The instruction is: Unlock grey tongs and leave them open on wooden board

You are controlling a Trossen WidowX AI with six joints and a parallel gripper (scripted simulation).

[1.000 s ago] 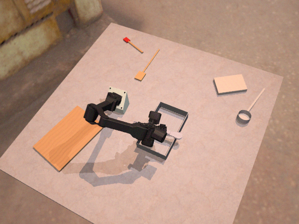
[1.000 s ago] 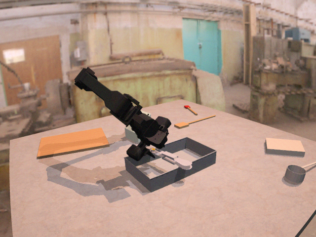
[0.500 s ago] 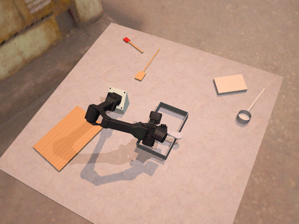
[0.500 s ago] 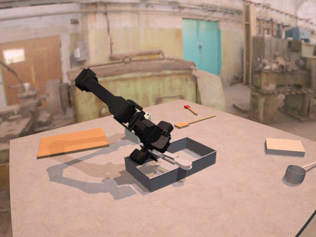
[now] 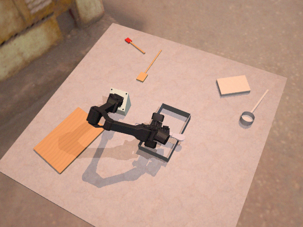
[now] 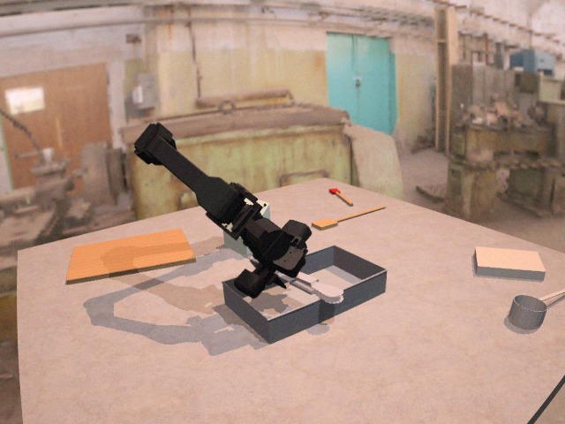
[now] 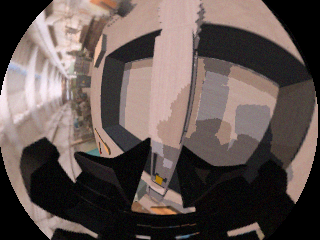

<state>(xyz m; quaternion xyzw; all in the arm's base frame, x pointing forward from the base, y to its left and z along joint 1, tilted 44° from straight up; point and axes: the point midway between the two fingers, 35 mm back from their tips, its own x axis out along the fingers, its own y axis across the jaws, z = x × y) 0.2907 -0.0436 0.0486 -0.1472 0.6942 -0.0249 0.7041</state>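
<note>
The roasting tin lies 4 cm ahead of my gripper tip and 2 cm to the left of it. The rest, counted from my gripper tip: red spatula: 49 cm behind, 55 cm to the left, 3 cm below; then wooden board: 44 cm behind, 26 cm to the right, 2 cm below; then pale block: 27 cm ahead, 50 cm to the left, 2 cm below.
</note>
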